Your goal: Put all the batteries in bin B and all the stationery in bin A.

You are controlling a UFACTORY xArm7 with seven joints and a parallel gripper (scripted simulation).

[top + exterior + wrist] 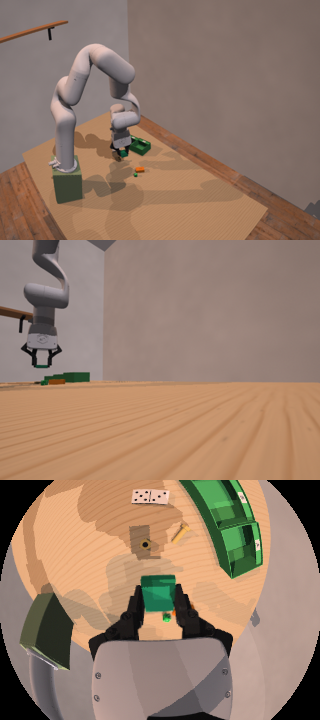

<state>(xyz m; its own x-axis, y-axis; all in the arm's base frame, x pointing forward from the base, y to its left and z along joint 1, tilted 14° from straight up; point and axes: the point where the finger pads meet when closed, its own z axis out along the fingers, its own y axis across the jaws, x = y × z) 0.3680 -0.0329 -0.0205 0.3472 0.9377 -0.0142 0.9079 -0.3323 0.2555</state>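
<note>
The orange block is 11 cm to the right of my hand, 8 cm below it and 1 cm ahead of it. Also, from my hand: white flat thing 12 cm to the left, 8 cm below, 4 cm ahead; small green piece 13 cm to the right, 8 cm below, 3 cm behind; flat green block 2 cm below.
</note>
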